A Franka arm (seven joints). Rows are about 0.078 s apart.
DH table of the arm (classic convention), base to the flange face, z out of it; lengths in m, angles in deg. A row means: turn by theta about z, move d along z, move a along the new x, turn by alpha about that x. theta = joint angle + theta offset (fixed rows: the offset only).
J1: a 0  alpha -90  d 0.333  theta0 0
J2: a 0  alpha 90  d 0  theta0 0
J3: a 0.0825  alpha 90  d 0.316  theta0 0
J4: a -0.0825  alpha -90  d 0  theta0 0
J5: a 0  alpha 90  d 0.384  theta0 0
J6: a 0.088  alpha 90  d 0  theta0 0
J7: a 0  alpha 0  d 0.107  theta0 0
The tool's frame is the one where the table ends.
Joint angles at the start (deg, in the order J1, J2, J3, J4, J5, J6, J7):
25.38, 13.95, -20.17, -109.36, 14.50, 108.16, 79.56
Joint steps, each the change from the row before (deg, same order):
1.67, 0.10, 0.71, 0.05, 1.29, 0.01, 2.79
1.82, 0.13, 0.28, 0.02, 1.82, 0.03, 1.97
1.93, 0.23, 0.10, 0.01, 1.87, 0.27, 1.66
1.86, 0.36, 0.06, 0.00, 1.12, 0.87, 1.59
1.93, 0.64, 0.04, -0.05, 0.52, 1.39, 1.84
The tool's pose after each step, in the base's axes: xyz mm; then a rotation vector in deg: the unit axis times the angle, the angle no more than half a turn. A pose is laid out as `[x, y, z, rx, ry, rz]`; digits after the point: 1 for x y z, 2 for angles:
[571.9, 104.3, 359.4, 132.45, -114.38, -25.76]
[567.9, 127.5, 358.5, 131.95, -115.32, -27.55]
[563.7, 149.9, 357.0, 131.66, -116.10, -29.23]
[560.3, 170.1, 354.6, 131.57, -116.68, -29.59]
[557.1, 189.8, 349.4, 131.29, -117.21, -28.90]

